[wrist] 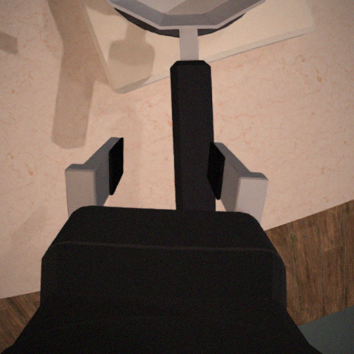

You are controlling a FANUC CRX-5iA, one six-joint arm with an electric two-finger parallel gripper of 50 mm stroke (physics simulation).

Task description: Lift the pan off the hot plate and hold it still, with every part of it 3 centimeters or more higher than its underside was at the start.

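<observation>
The pan (189,21) shows in part at the top of the wrist view, a grey angular bowl with a dark underside, over the pale hot plate (117,80). Its black handle (192,115) runs down the view toward me and passes out of sight behind the gripper body. My gripper (165,157) is open with nothing held. The handle lies off-centre between the two fingers as seen from here, close to the right fingertip, with a wide gap to the left fingertip. Whether the fingertips are level with the handle or above it cannot be told.
The pale speckled table top (30,215) lies under the handle and fingers. Its curved front edge crosses the lower part of the view, with brown wooden floor (320,250) beyond and a dark grey-green surface (335,330) at the lower right. Shadows fall on the table at the upper left.
</observation>
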